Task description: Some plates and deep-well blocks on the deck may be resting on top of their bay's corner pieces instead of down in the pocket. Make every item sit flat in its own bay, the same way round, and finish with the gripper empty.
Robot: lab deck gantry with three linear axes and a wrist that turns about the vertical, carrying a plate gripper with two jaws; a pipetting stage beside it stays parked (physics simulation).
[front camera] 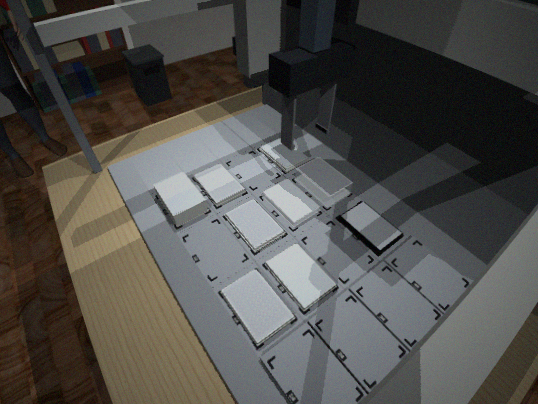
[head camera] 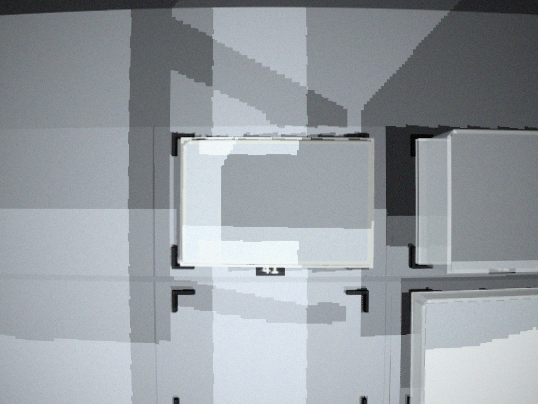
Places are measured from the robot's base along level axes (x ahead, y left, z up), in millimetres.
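Where they show: gripper, fingertip midpoint: (front camera: 305, 137); robot's base at its link origin: (front camera: 156, 196).
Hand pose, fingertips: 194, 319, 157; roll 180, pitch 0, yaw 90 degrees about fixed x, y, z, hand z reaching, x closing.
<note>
Each offset is from my fingertips to the top centre of the thing, as dx, dy, dz.
A pale plate {-126, +44, -140} (front camera: 280, 159) (head camera: 280, 195) lies at bay 41. In the head view it is shifted right: a gap shows beside the left corner pieces, and its right edge covers the lower right one. My gripper (front camera: 305, 138) is open over the back of the deck near this plate, with no item between its jaws; the jaws do not show in the head view. A tall clear-walled block {+34, +45, -115} (front camera: 326, 176) (head camera: 495, 200) stands in the neighbouring bay. A white plate {+31, -59, -139} (front camera: 291, 200) (head camera: 480, 375) lies in front of that block. Whether these two sit fully down I cannot tell.
A tall white block {-130, -276, -115} (front camera: 181, 196) and a white plate {-130, -169, -142} (front camera: 220, 184) stand at the left. More plates {+34, -169, -142} (front camera: 255, 225) {+198, -169, -142} (front camera: 301, 277) {+198, -276, -142} (front camera: 257, 306) lie towards the front. A dark-edged item {+202, +41, -139} (front camera: 372, 226) lies at the right. A grey post rises behind the deck.
</note>
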